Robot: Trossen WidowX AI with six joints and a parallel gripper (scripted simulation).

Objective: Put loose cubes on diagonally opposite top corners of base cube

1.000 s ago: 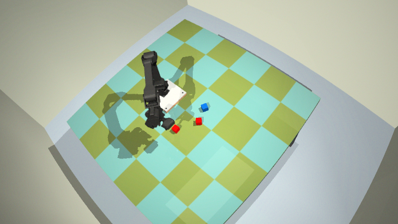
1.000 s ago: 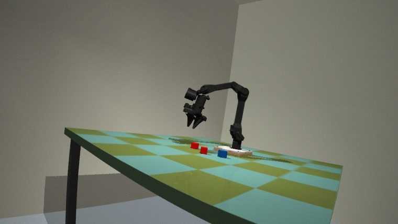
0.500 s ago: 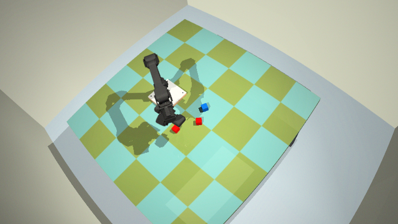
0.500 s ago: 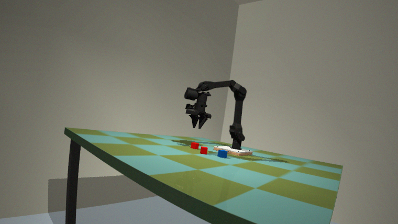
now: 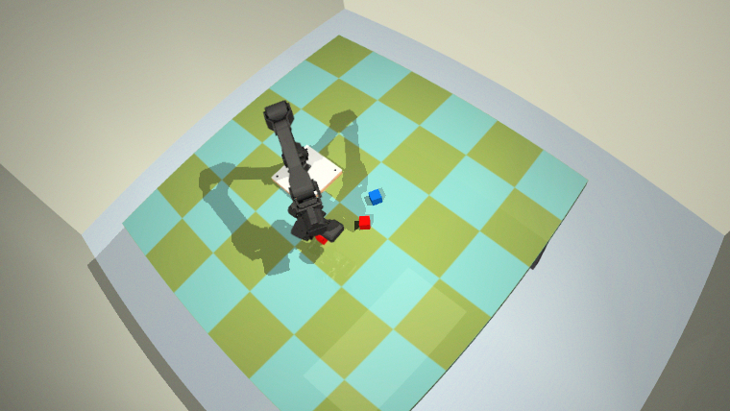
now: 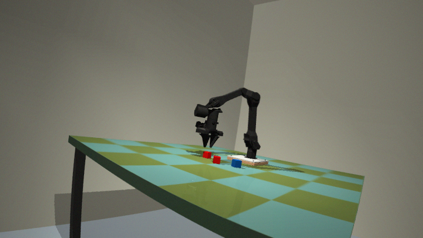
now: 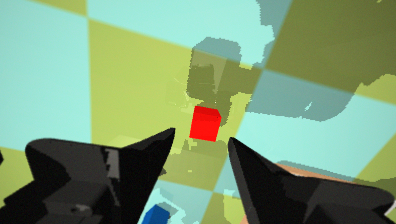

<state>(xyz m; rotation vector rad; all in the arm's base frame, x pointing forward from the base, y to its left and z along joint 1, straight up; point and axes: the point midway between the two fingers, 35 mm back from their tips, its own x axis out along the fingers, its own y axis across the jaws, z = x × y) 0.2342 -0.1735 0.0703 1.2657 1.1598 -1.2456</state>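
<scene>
Right now my gripper tip is 6 cm short of the blue cube, 21 cm to the right of it and 4 cm above it.
</scene>
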